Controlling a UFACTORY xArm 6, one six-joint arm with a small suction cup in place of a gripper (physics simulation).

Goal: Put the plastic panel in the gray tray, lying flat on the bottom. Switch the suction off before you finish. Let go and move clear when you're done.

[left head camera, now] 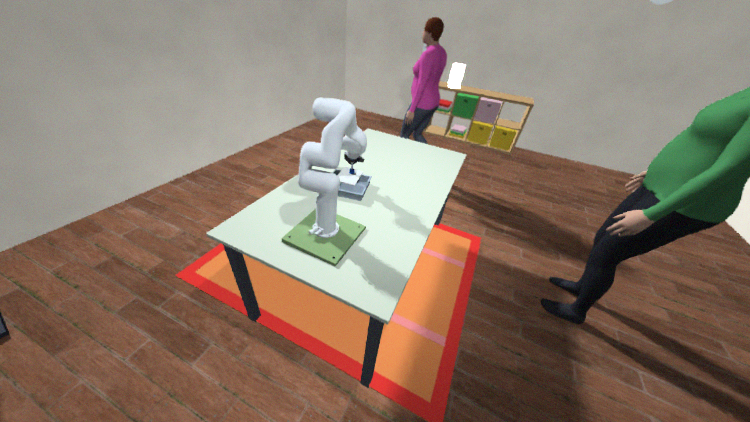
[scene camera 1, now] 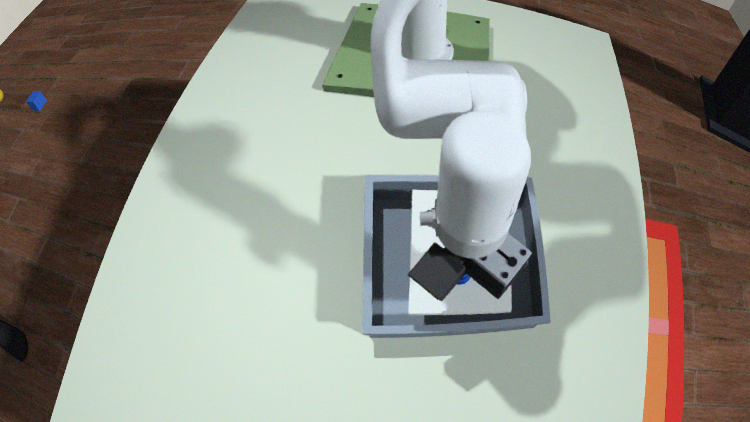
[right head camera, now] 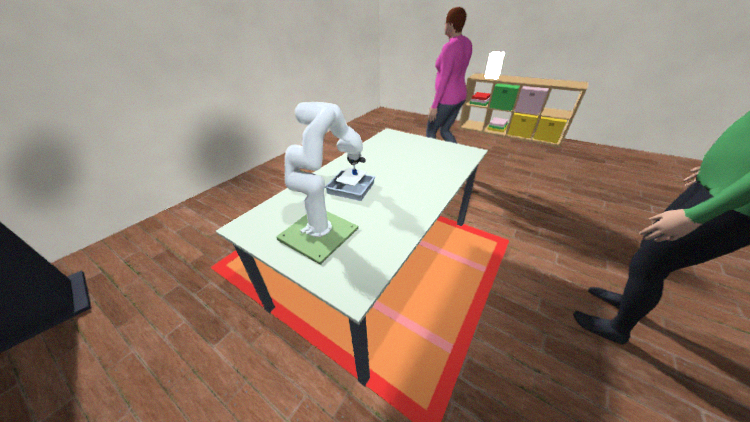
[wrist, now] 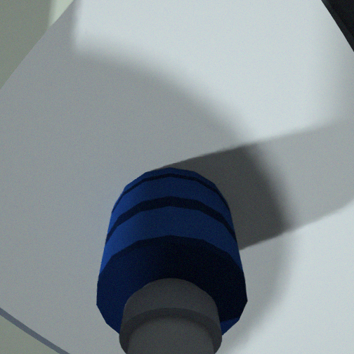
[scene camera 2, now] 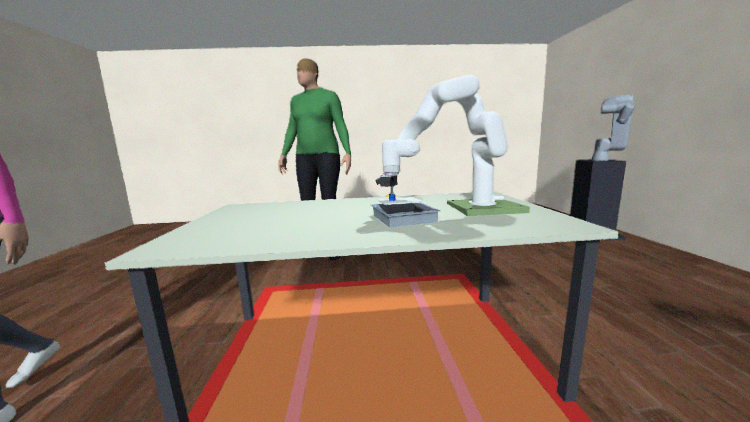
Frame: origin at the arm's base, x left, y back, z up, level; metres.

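Seen in the pictures: hand, tool point: (left head camera: 351,174) (right head camera: 354,174) (scene camera 2: 392,202); arm's base, link origin: (left head camera: 326,228) (scene camera 1: 420,50) (right head camera: 319,228) (scene camera 2: 482,203).
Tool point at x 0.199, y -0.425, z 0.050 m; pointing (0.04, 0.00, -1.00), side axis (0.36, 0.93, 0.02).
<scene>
Offsets run from my tool point to a thing's top centre.
The white plastic panel {dz +0.014, dx -0.008, dy +0.032 m} (left head camera: 346,178) (right head camera: 346,178) (scene camera 1: 461,302) (scene camera 2: 408,201) (wrist: 150,110) is level and hangs from my suction cup (left head camera: 351,172) (right head camera: 355,172) (scene camera 1: 462,280) (scene camera 2: 391,197) (wrist: 171,215), the blue bellows, which touches its top face. In scene camera 2 the panel is slightly above the rim of the gray tray {dz -0.023, dx -0.012, dy +0.048 m} (left head camera: 352,194) (right head camera: 346,195) (scene camera 1: 368,251) (scene camera 2: 406,218). In scene camera 1 it appears within the tray's outline, its visible edges roughly parallel to the walls, with a wider strip of tray floor on its left. My arm hides its upper right part there.
The green base plate (left head camera: 335,251) (right head camera: 319,251) (scene camera 1: 340,83) (scene camera 2: 493,211) carries my arm on the same table. A person in green (left head camera: 697,152) (scene camera 2: 316,120) and one in magenta (left head camera: 430,78) stand off the table. A second arm stands on a dark pedestal (scene camera 2: 597,188).
</scene>
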